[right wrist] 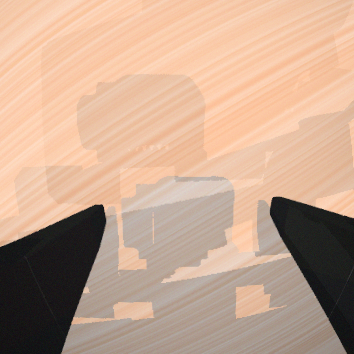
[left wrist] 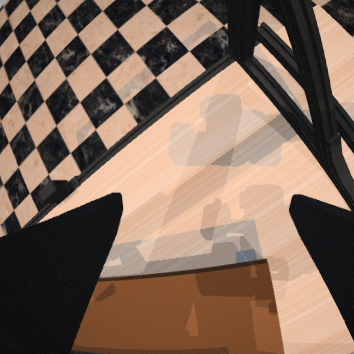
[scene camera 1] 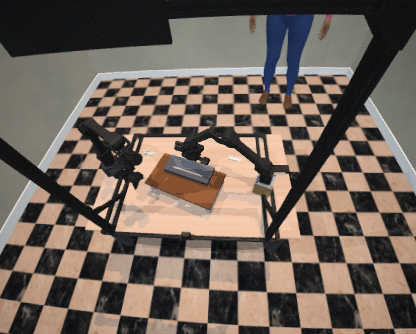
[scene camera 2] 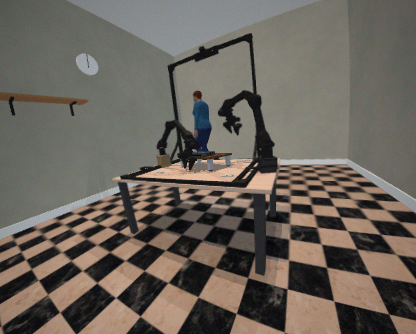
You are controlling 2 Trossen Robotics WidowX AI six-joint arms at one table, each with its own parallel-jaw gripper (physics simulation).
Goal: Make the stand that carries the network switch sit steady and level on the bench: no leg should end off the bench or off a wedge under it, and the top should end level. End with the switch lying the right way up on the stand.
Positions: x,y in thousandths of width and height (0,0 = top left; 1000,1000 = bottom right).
Scene:
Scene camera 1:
brown stand: 480,582, touched by the right gripper
dark grey network switch: 463,510, on the brown stand

